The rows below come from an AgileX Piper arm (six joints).
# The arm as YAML. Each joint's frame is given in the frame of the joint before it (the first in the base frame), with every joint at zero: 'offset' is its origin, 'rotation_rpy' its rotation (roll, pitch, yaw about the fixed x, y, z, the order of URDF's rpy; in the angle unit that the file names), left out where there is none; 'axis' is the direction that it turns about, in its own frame. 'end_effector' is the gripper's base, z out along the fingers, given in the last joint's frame.
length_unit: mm
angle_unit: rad
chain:
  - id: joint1
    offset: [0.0, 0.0, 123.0]
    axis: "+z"
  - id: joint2
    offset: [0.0, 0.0, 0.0]
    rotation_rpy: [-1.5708, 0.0, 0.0]
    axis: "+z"
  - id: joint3
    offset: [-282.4, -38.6, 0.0]
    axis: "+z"
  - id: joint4
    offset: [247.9, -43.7, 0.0]
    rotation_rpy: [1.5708, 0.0, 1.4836]
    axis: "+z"
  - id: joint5
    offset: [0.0, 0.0, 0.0]
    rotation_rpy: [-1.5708, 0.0, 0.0]
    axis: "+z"
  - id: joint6
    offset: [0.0, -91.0, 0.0]
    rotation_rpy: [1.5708, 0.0, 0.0]
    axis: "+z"
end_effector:
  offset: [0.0, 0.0, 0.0]
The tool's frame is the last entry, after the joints.
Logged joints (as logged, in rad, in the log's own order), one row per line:
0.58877, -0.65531, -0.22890, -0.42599, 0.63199, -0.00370
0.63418, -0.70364, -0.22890, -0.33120, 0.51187, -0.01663
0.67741, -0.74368, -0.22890, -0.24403, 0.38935, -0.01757
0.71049, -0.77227, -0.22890, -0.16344, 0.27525, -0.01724
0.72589, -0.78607, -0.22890, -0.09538, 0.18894, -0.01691
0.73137, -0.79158, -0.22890, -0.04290, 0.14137, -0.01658
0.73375, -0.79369, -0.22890, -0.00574, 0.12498, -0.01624
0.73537, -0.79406, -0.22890, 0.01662, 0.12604, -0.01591
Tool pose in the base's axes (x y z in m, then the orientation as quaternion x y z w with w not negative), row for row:
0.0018, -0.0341, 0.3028, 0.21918, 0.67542, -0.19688, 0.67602
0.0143, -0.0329, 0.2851, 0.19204, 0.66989, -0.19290, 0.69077
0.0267, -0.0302, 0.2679, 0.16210, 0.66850, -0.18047, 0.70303
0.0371, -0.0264, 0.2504, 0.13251, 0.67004, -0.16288, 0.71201
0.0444, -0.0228, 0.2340, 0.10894, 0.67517, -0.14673, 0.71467
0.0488, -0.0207, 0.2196, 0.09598, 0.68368, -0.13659, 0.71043
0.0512, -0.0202, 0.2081, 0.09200, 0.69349, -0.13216, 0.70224
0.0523, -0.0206, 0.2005, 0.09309, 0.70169, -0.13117, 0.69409
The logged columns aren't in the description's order. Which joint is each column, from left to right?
Columns, left to right: joint6, joint4, joint1, joint3, joint5, joint2.
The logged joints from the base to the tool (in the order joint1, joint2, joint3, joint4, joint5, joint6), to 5 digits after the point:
-0.22890, -0.00370, -0.42599, -0.65531, 0.63199, 0.58877
-0.22890, -0.01663, -0.33120, -0.70364, 0.51187, 0.63418
-0.22890, -0.01757, -0.24403, -0.74368, 0.38935, 0.67741
-0.22890, -0.01724, -0.16344, -0.77227, 0.27525, 0.71049
-0.22890, -0.01691, -0.09538, -0.78607, 0.18894, 0.72589
-0.22890, -0.01658, -0.04290, -0.79158, 0.14137, 0.73137
-0.22890, -0.01624, -0.00574, -0.79369, 0.12498, 0.73375
-0.22890, -0.01591, 0.01662, -0.79406, 0.12604, 0.73537

